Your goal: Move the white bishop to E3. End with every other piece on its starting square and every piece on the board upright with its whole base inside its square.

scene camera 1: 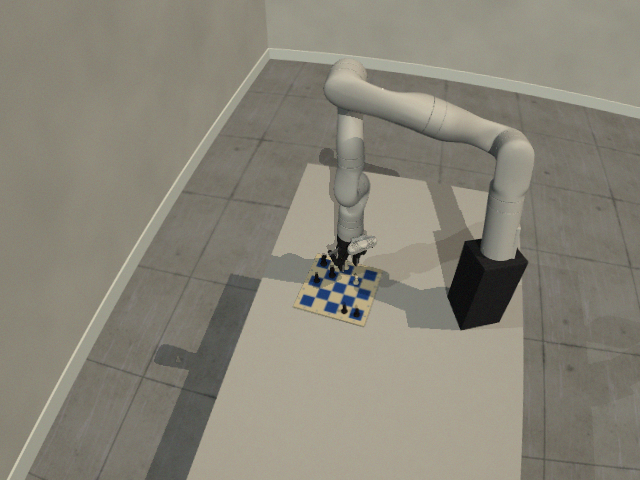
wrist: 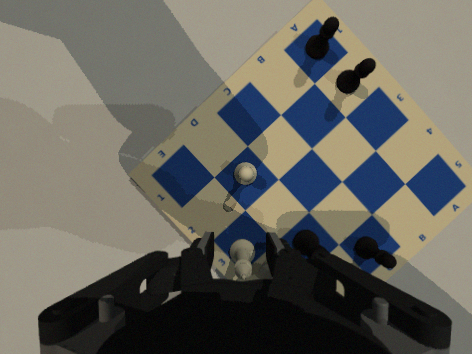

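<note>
The white bishop stands upright on the blue square E3 of the chessboard. Its base looks inside the square, though its far side is partly hidden in the wrist view. My gripper is part open, low over the board, with one finger on each side of the bishop. A gap shows between each finger and the bishop, so it is not gripped. Another white piece stands upright on D2, in front of the fingers in the wrist view.
Two black pieces stand on A1 and A2. Black pieces on D4 and C5 stand close beside the right-hand finger in the wrist view. Another black piece stands near the board's back left corner.
</note>
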